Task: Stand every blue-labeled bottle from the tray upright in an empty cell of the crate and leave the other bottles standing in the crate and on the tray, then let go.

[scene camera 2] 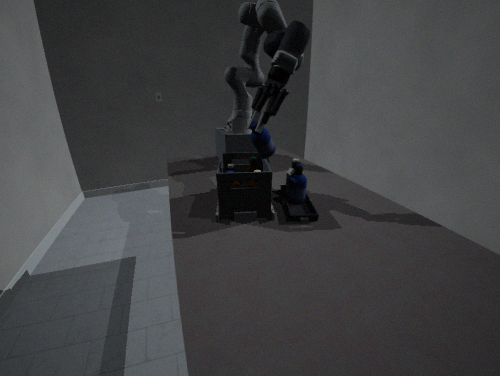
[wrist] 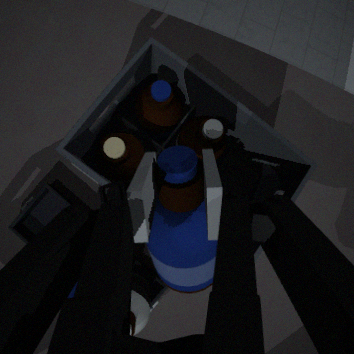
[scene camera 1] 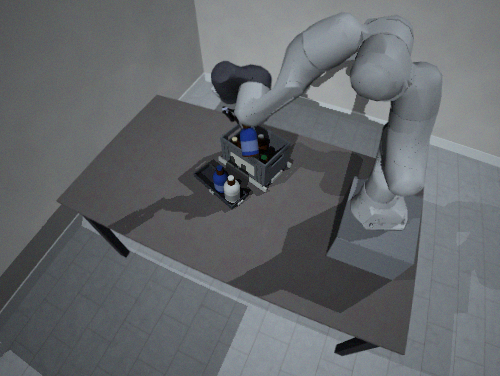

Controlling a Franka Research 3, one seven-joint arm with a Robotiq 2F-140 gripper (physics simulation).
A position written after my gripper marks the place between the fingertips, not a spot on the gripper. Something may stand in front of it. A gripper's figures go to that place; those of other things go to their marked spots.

Scene:
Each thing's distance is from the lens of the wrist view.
my gripper (wrist: 179,169): 0.20 m
blue-labeled bottle (wrist: 184,259): 0.21 m
cream-capped bottle (wrist: 117,154): 0.33 m
The marked spots on the cream-capped bottle and the blue-labeled bottle are 0.17 m apart.

